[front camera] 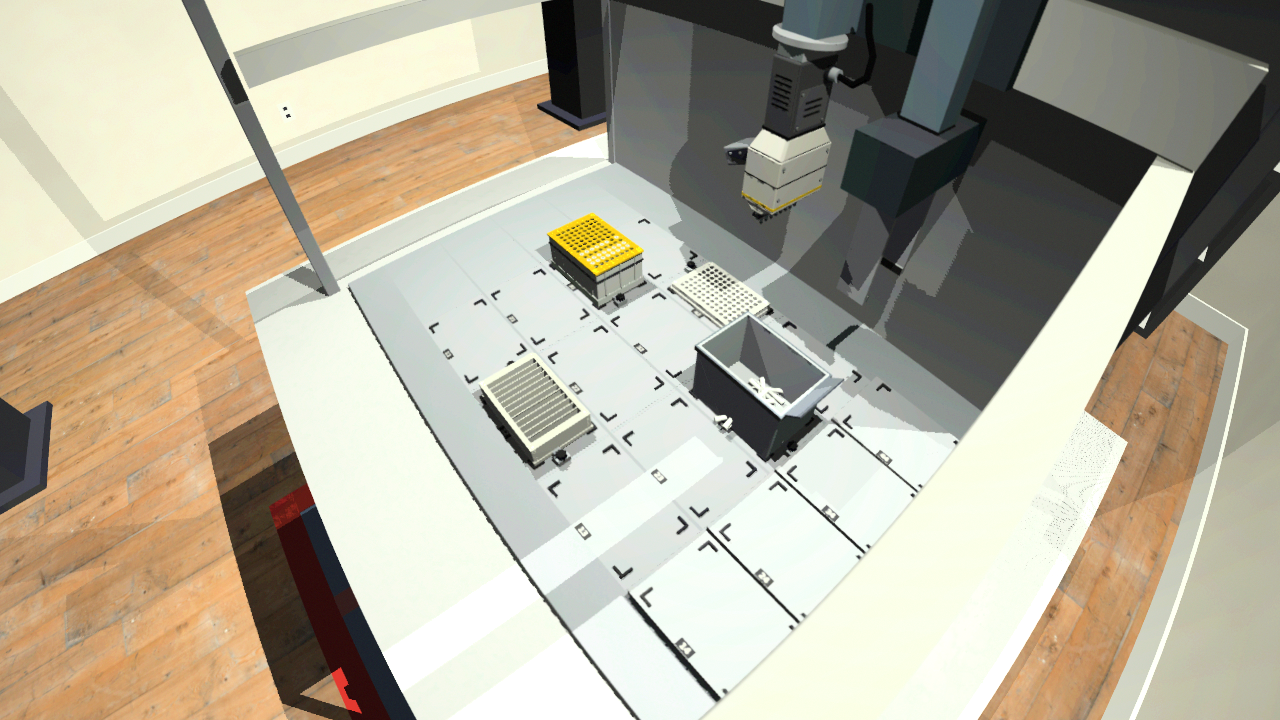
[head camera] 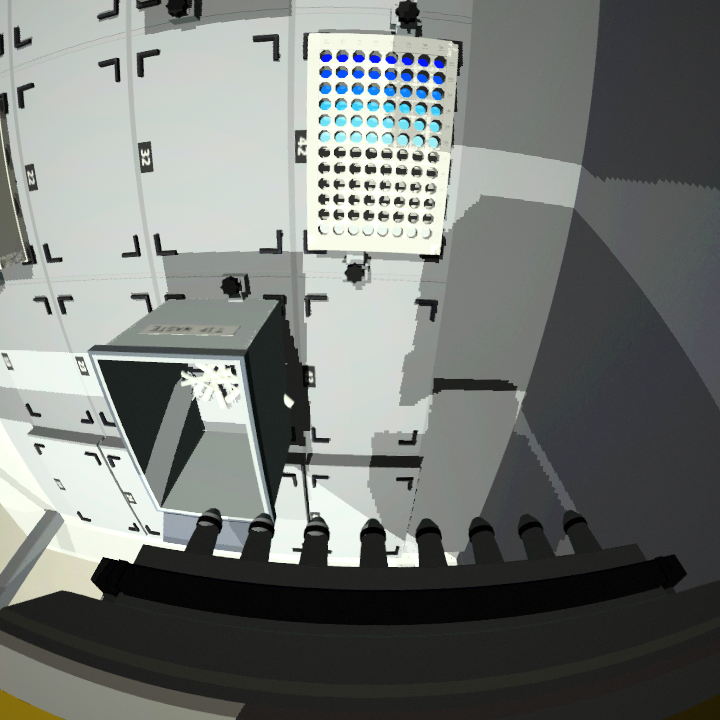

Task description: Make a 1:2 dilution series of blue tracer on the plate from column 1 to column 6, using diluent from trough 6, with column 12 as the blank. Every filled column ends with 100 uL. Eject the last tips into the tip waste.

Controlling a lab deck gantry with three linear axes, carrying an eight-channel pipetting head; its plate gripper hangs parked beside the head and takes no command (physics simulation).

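Observation:
A dark back wall (front camera: 1002, 244). Also seen: the wall (head camera: 612, 423).

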